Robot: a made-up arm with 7 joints. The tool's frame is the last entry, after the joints. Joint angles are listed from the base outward. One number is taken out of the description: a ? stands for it. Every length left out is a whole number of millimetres.
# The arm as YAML. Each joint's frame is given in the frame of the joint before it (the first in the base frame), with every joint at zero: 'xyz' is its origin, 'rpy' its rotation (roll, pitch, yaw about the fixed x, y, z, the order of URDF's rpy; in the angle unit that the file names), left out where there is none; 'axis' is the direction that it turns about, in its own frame. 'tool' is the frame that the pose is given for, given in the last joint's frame.
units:
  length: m
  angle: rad
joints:
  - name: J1
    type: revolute
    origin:
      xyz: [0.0, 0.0, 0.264]
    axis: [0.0, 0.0, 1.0]
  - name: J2
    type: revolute
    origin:
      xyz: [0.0, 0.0, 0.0]
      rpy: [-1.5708, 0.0, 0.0]
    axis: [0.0, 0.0, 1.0]
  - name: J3
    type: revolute
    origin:
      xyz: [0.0, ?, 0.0]
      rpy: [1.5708, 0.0, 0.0]
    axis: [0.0, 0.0, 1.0]
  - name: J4
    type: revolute
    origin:
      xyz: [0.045, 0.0, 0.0]
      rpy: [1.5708, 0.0, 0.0]
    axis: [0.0, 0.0, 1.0]
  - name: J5
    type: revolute
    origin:
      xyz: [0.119, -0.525, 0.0]
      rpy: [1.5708, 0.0, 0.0]
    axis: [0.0, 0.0, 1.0]
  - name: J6
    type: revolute
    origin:
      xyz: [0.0, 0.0, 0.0]
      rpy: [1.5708, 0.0, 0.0]
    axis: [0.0, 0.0, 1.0]
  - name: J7
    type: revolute
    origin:
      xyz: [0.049, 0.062, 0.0]
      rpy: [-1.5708, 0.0, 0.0]
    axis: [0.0, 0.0, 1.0]
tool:
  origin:
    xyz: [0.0, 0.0, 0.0]
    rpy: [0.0, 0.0, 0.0]
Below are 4 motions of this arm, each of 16 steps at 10 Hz.
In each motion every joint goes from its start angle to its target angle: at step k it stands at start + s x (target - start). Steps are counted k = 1, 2, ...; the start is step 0. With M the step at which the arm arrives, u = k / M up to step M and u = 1 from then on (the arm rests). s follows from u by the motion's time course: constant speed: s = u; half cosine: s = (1 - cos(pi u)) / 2; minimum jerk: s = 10 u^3 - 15 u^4 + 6 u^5.
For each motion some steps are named. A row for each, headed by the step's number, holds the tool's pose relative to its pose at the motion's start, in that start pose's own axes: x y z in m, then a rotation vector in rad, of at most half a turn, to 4 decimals.
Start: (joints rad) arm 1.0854 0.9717 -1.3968 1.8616 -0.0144 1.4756 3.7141
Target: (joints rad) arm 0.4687 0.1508 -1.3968 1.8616 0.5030 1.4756 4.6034
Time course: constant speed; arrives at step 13
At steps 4, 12, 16:
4: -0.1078 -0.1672 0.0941 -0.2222 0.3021 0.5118
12: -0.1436 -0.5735 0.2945 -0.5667 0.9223 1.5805
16: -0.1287 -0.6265 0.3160 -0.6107 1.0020 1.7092

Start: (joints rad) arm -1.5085 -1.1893 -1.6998 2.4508 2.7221 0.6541 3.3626
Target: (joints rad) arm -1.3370 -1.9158 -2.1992 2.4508 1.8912 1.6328 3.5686
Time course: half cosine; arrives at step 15
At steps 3, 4, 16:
3: -0.0230 0.0608 -0.0221 0.0084 0.0347 -0.0711
4: -0.0401 0.1033 -0.0420 0.0226 0.0531 -0.1209
16: -0.2211 0.4390 -0.4774 0.5554 -0.1417 -0.2768

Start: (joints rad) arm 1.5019 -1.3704 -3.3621 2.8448 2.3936 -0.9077 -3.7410
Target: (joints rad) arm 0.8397 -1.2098 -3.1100 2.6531 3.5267 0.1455 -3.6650
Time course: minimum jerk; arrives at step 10
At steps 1, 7, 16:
1: -0.0027 0.0005 0.0033 0.0041 0.0081 0.0105
7: -0.3128 0.0578 0.2152 -0.1901 0.5117 1.3454
16: -0.3934 0.0681 0.2350 -0.3677 0.5202 1.6255

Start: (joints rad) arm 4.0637 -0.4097 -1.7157 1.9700 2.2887 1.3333 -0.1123
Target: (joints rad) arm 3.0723 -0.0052 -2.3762 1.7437 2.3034 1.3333 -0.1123
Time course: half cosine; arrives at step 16
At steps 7, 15, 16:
7: -0.0553 -0.2352 -0.1329 -0.2586 0.3403 -0.4972
15: -0.4092 -0.5120 -0.2063 -0.5034 0.9090 -1.2518
16: -0.4169 -0.5142 -0.2057 -0.5061 0.9186 -1.2645

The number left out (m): -0.3
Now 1 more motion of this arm.
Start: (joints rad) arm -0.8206 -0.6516 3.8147 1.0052 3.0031 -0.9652 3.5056
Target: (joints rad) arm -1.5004 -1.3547 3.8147 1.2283 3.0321 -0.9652 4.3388
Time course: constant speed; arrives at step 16
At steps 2, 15, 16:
2: 0.0167 0.0344 0.0125 0.0860 -0.0461 0.1757
15: 0.0590 0.2262 0.1351 0.6275 -0.5339 1.2321
16: 0.0588 0.2366 0.1463 0.6671 -0.5880 1.3024

